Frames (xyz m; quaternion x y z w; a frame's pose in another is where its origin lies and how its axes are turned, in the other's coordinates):
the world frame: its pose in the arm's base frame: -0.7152 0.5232 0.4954 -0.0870 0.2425 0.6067 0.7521
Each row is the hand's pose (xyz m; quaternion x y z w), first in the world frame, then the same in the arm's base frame.
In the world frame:
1: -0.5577 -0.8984 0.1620 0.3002 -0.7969 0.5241 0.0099
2: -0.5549 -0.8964 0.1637 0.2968 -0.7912 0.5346 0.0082
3: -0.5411 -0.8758 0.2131 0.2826 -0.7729 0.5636 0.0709
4: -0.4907 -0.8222 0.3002 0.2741 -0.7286 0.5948 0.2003
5: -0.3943 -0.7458 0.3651 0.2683 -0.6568 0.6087 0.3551
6: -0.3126 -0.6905 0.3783 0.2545 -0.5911 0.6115 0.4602
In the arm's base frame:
1: 0.1029 -0.1168 0.7514 -0.8355 0.3692 -0.3967 0.0912
2: 0.1018 -0.1132 0.7519 -0.8321 0.3665 -0.4039 0.1005
3: 0.0970 -0.0750 0.7916 -0.8120 0.3436 -0.4656 0.0766
4: 0.0757 0.0192 0.8522 -0.7750 0.2814 -0.5658 0.0097
5: 0.0337 0.1497 0.8756 0.7170 -0.1921 0.6653 0.0804
6: -0.0037 0.2402 0.8577 0.6583 -0.1254 0.7288 0.1406

